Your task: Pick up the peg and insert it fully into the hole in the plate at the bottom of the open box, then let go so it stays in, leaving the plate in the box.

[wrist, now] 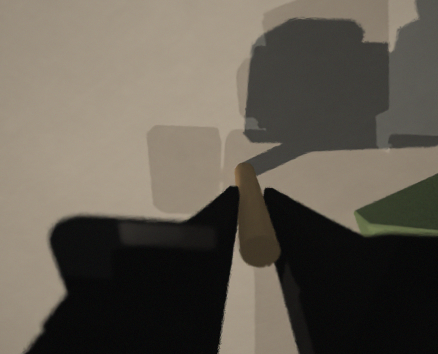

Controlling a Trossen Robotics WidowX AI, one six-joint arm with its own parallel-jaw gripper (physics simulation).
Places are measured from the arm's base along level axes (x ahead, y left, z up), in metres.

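Pixels of known places: gripper, fingertip midpoint: (250, 195).
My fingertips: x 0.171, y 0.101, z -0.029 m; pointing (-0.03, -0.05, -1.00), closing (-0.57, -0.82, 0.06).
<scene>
Behind a point stands the place of what it marks.
The tan, round peg (256, 220) {y 0.100, x 0.177, z 0.001 m} is near the middle of the wrist view, its near end toward the camera and slightly tilted in the picture. Its far end meets the start of a narrow shadow, so it appears to stand on the table. My gripper (250, 195) {y 0.101, x 0.171, z -0.029 m} is shut on the peg, with one dark finger against each side. Part of a green object (402, 212) {y 0.024, x 0.092, z -0.050 m}, which looks like the box, shows at the right edge, partly hidden by the right finger. The plate and its hole do not show.
The pale table top (90, 100) {y 0.157, x 0.261, z -0.070 m} lies below. Dark shadows of the arm and gripper fall across its upper right, and fainter shadow patches lie left of the peg's far end. The green object is close to the right finger in the picture.
</scene>
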